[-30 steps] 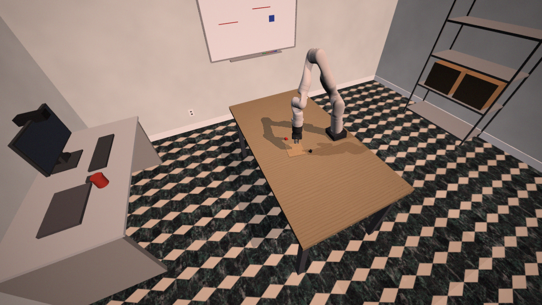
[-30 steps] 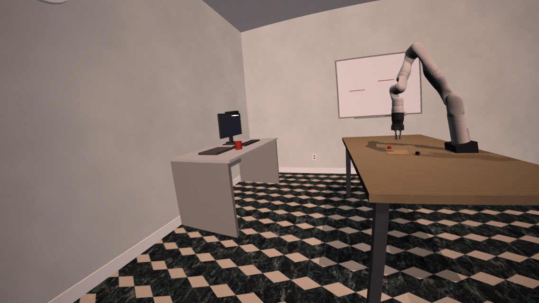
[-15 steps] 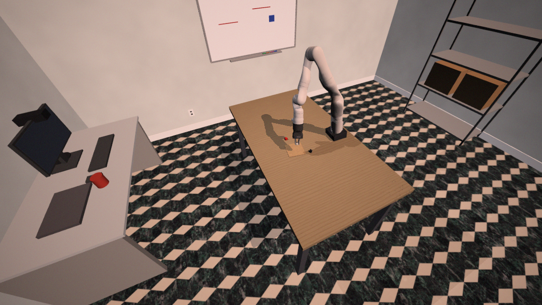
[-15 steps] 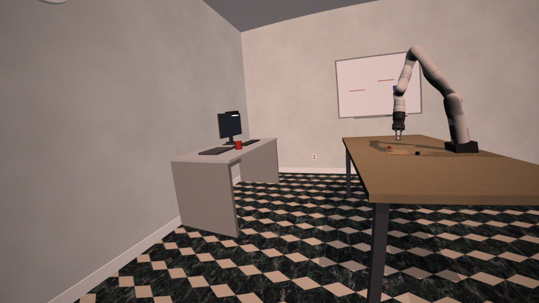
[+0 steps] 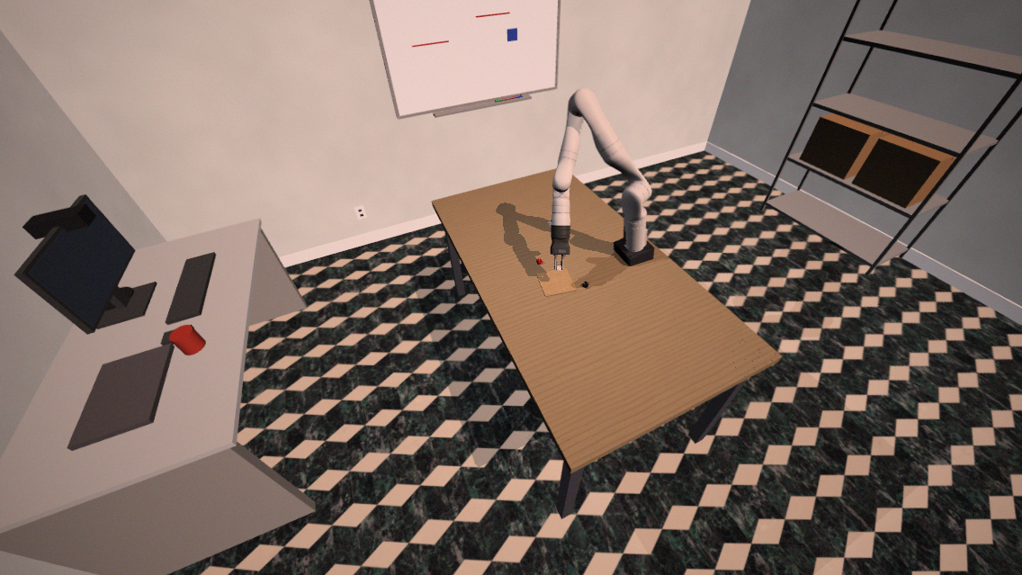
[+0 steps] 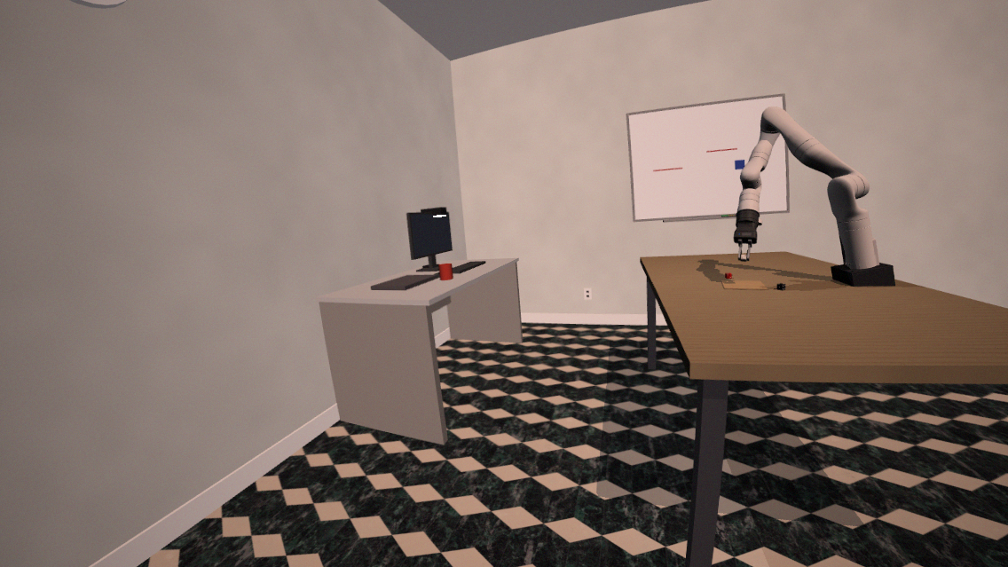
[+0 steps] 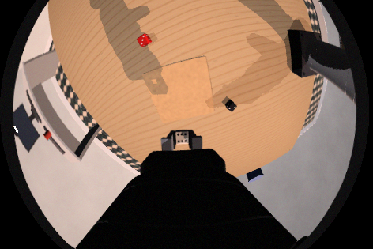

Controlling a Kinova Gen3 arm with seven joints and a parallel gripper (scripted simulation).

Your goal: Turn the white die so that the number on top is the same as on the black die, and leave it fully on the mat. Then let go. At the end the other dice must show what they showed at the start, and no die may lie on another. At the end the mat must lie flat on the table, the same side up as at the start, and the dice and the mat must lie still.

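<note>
Right now my hand is 20 mm to the left of the tan mat and 120 mm above it. The rest, counted from my hand: white die: 10 mm to the left, 10 mm below; black die: 110 mm behind, 50 mm to the left, 110 mm below; red die: 20 mm ahead, 160 mm to the right, 110 mm below.
</note>
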